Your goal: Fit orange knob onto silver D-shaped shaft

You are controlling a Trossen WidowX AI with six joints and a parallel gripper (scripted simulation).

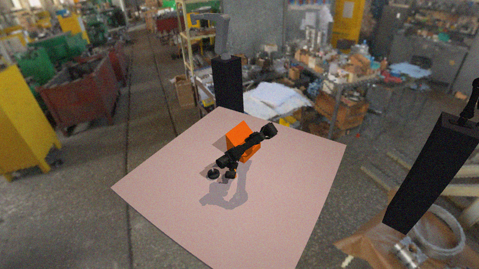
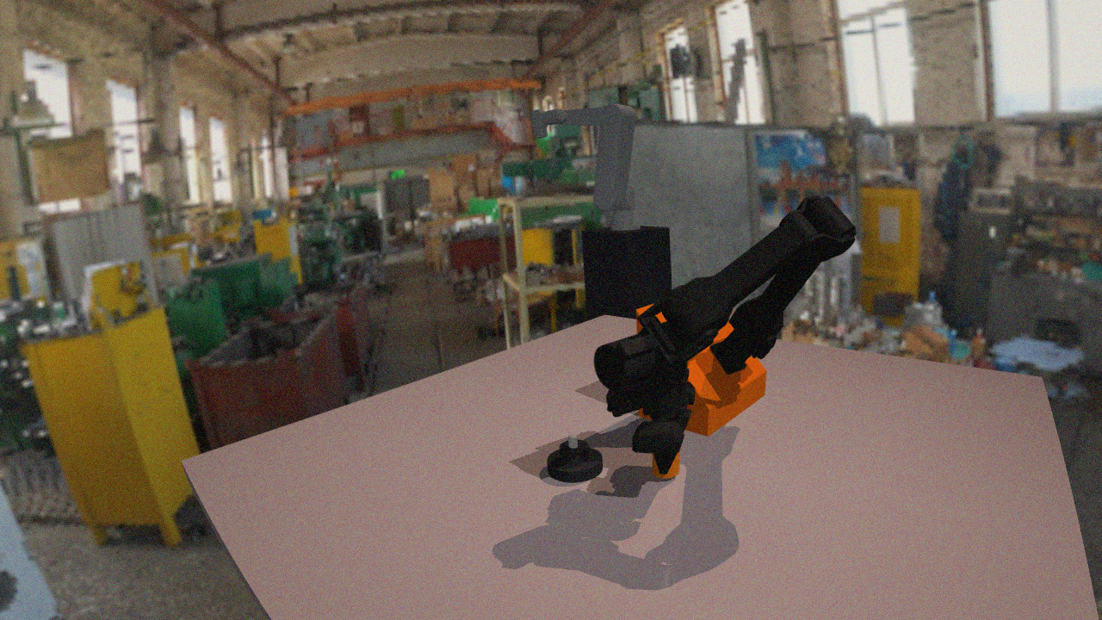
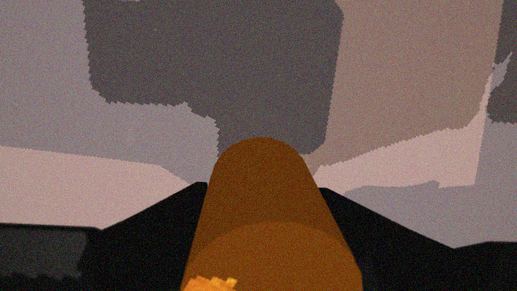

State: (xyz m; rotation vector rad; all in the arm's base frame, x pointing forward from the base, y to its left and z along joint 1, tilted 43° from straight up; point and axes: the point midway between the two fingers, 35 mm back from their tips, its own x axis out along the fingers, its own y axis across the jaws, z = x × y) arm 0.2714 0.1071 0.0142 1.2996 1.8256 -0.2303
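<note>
My gripper tip is now 80 mm short of the black round pedestal, 120 mm to the left of it and 10 mm below it. Also, from my gripper tip: orange knob (30 mm above).
</note>
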